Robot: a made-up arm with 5 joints.
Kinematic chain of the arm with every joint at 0, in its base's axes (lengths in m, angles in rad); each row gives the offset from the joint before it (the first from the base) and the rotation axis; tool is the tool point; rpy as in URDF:
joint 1: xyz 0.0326 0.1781 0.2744 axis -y
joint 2: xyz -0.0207 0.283 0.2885 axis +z
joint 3: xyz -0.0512 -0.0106 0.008 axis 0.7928 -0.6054 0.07
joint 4: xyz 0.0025 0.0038 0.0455 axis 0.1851 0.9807 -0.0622
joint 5: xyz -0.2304 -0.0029 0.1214 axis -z
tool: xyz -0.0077 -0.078 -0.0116 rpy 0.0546 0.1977 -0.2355
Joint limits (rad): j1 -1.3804..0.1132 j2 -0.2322..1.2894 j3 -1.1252..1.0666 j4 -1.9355..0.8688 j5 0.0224..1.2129
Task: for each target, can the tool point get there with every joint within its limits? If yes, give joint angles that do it. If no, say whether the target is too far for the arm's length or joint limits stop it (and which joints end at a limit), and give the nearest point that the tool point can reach.
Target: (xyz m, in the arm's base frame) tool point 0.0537 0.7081 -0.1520
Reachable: no: joint limits stop it (at a limit: joint 1, joint 2, joint 3, joint 4, joint 5) | nearest point 0.1466 0.5453 0.1878 | short by 0.388 m
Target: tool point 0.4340 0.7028 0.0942
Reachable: no: joint limits stop it (at a limit: joint 1, joint 2, joint 3, joint 4, joint 5) | nearest point 0.5794 0.6812 0.2828 | short by 0.239 m
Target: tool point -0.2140 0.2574 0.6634
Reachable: yes | joints -0.1246 0.4125 -0.1199 -0.4742 0.3546
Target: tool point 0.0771 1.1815 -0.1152
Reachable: no: too far | nearest point 0.1369 0.5937 0.2384 | short by 0.689 m
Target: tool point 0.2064 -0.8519 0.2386
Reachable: no: too far | nearest point 0.3130 0.0544 0.3215 | short by 0.916 m
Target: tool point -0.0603 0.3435 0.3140
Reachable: yes | joints -0.0583 0.9304 0.5445 -1.3986 0.7280
